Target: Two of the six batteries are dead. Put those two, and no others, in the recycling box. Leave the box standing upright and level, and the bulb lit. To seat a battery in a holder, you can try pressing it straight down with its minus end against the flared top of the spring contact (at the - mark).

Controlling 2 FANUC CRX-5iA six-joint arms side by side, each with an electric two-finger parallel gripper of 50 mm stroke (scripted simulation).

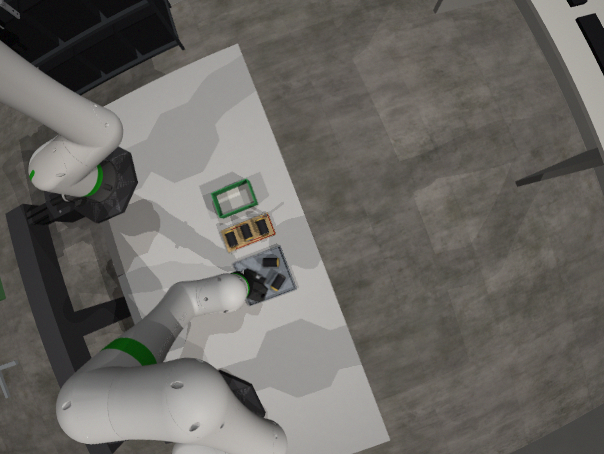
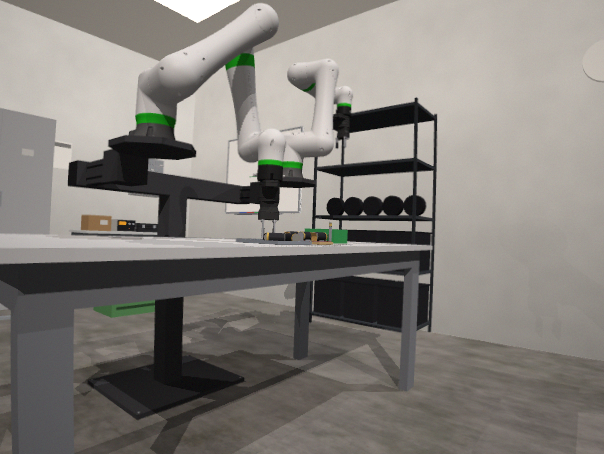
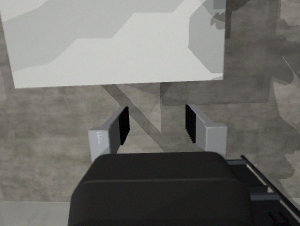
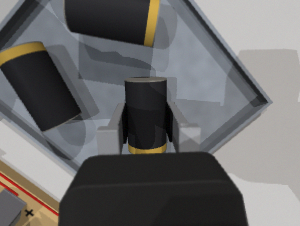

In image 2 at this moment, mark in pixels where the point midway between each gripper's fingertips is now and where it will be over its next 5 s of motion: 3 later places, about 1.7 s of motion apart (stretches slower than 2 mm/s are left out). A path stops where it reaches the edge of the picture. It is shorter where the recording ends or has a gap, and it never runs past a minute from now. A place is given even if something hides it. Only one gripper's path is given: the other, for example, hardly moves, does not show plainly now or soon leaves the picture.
My right gripper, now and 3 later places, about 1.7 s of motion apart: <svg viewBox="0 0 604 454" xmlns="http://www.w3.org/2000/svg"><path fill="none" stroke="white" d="M268 237L269 203L271 224L272 225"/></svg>
